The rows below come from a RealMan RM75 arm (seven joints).
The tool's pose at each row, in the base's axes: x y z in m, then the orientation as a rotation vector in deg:
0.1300 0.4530 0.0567 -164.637 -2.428 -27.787
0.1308 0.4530 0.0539 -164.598 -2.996 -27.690
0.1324 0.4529 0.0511 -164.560 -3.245 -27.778
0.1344 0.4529 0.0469 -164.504 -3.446 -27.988
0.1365 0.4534 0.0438 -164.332 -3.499 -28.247
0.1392 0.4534 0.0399 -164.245 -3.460 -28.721
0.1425 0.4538 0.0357 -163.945 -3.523 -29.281
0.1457 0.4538 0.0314 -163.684 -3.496 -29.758
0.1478 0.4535 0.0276 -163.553 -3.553 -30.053
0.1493 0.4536 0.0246 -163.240 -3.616 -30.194
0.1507 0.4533 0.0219 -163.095 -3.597 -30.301
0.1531 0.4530 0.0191 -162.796 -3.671 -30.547
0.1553 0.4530 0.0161 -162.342 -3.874 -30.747
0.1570 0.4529 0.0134 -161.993 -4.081 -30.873
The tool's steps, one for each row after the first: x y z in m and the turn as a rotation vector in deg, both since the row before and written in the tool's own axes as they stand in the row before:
-0.0002 0.0007 0.0028 0.109 -0.104 -0.365
0.0006 0.0008 0.0031 0.046 0.044 -0.171
0.0005 0.0011 0.0045 0.039 0.131 -0.149
0.0010 0.0003 0.0036 0.129 0.191 -0.039
0.0012 0.0011 0.0045 0.001 0.330 -0.012
0.0017 0.0008 0.0050 0.201 0.408 -0.059
0.0015 0.0012 0.0050 0.167 0.355 0.004
0.0006 0.0013 0.0041 0.081 0.210 -0.052
0.0003 0.0007 0.0033 0.285 0.133 -0.012
0.0003 0.0010 0.0029 0.119 0.094 0.022
0.0012 0.0011 0.0033 0.253 0.201 -0.033
0.0010 0.0009 0.0035 0.425 0.182 -0.092
0.0006 0.0009 0.0030 0.337 0.117 -0.102

